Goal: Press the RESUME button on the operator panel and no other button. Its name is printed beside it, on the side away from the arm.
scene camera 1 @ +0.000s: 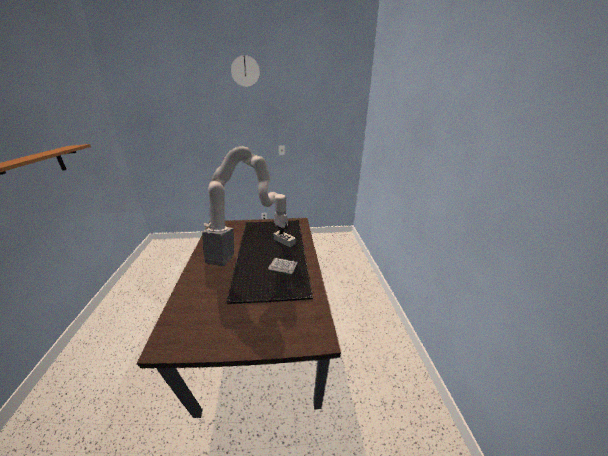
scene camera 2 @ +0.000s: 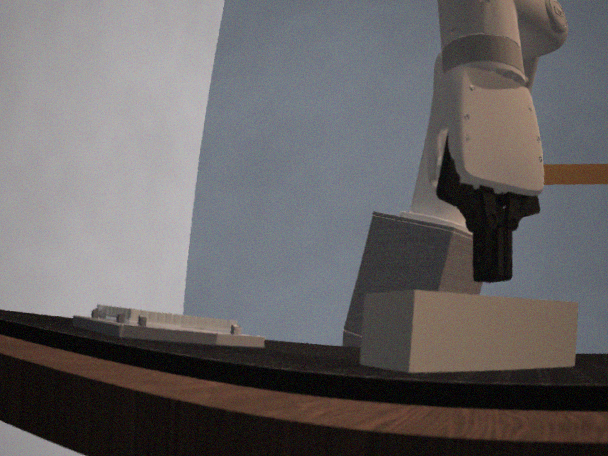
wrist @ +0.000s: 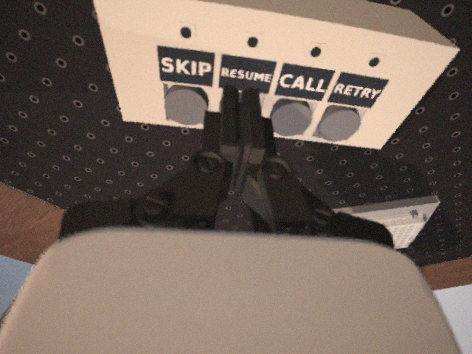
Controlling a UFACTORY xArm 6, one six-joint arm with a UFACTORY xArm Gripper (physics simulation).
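Places are measured from the arm's base along level axes (x ahead, y left, z up), in millimetres.
Pixels of known places: gripper, fingertip midpoint: (scene camera 1: 281, 233) (scene camera 2: 492, 281) (wrist: 236, 111); arm's base, link origin: (scene camera 1: 218, 229) (scene camera 2: 435, 227).
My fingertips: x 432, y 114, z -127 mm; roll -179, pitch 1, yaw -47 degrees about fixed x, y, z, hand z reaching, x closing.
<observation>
For each thing: its top centre in the pictures, then the offset to it from my fingertips. "pt": a spot on its surface instead. Level surfaces: height alone.
- operator panel, top centre: (wrist: 273, 90) (scene camera 2: 479, 295) (scene camera 1: 284, 235) 18 mm ahead, 9 mm right, 13 mm down
- RESUME label, surface spot: (wrist: 246, 74) pt 11 mm ahead, 6 mm left, 16 mm down
- SKIP button, top centre: (wrist: 186, 108) 26 mm back, 12 mm left, 13 mm down
- CALL button, top centre: (wrist: 291, 120) 15 mm ahead, 32 mm right, 13 mm down
- RETRY button, top centre: (wrist: 339, 127) 35 mm ahead, 54 mm right, 13 mm down
- perforated black mat, surface height: 69 mm down
- brown wooden table, surface height: 81 mm down
The operator panel (scene camera 1: 287, 242) (scene camera 2: 492, 332) (wrist: 135, 75) is a pale box on the black mat. In the wrist view it shows four dark labels in a row, with a small dark hole beyond each. The RESUME label (wrist: 246, 74) is second from the left. Its button is hidden behind the fingers. The SKIP button (wrist: 185, 105), CALL button (wrist: 291, 118) and RETRY button (wrist: 339, 123) are round and grey. My gripper (scene camera 1: 282, 231) (scene camera 2: 493, 280) (wrist: 236, 111) is shut and empty, pointing down. Its tips overlap the lower edge of the RESUME label in the wrist view and stand slightly above the panel in scene camera 2.
A flat, pale tray-like object with a fine grid (scene camera 1: 283, 266) (scene camera 2: 172, 327) (wrist: 407, 227) lies on the perforated black mat (scene camera 1: 250, 285), apart from the panel. The mat lies on the brown wooden table (scene camera 1: 200, 330). The arm stands on a grey pedestal (scene camera 1: 218, 247) (scene camera 2: 400, 255).
</observation>
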